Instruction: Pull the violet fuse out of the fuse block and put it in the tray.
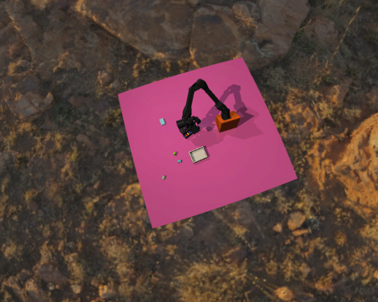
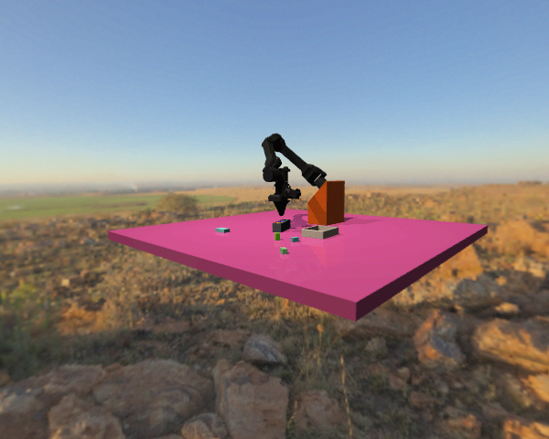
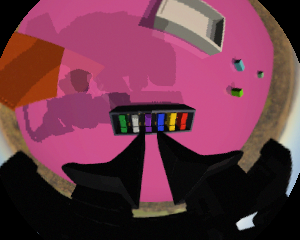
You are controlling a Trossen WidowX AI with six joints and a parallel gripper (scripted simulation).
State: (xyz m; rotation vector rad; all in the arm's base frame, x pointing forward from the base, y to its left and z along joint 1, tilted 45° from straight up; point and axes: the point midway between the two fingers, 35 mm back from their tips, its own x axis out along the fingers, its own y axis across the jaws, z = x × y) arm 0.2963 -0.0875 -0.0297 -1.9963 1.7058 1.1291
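The violet fuse is 4 cm below my gripper tip. Round my gripper tip: beige tray (22 cm to the left, 6 cm below, 1 cm ahead).
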